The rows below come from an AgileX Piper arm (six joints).
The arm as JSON. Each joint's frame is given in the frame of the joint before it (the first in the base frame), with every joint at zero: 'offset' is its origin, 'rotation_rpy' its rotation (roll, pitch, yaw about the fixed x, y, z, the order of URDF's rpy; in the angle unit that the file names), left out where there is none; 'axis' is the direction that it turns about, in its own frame. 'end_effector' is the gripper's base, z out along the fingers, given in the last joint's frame.
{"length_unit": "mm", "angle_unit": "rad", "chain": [
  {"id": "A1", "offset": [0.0, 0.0, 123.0], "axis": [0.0, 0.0, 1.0]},
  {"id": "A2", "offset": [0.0, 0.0, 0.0], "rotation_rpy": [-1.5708, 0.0, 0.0], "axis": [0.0, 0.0, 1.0]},
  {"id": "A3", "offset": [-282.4, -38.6, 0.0], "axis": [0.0, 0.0, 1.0]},
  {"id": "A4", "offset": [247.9, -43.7, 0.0], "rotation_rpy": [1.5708, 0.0, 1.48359], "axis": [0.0, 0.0, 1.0]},
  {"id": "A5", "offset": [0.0, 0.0, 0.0], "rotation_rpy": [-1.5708, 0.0, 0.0], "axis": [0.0, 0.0, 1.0]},
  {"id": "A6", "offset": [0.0, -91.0, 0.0], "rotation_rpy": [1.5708, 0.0, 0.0], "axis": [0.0, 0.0, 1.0]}
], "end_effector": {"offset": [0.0, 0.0, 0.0]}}
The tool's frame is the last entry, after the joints.
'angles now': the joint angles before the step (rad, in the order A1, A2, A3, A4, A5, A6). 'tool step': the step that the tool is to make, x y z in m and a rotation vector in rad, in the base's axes. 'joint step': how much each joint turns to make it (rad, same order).
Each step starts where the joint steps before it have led.
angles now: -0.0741, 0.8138, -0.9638, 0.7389, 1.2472, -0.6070
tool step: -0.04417, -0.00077, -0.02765, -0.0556, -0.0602, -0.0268
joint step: 0.0000, -0.2100, 0.1594, -0.0564, -0.0186, 0.0008
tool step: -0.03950, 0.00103, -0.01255, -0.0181, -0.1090, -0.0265
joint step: 0.0000, -0.1988, 0.0776, -0.0269, -0.0045, 0.0252
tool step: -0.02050, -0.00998, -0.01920, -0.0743, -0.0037, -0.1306
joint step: 0.0000, -0.1281, 0.0537, -0.1614, 0.0078, 0.1140
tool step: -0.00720, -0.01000, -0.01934, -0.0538, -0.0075, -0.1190
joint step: 0.0000, -0.0837, 0.0645, -0.1309, -0.0262, 0.0806
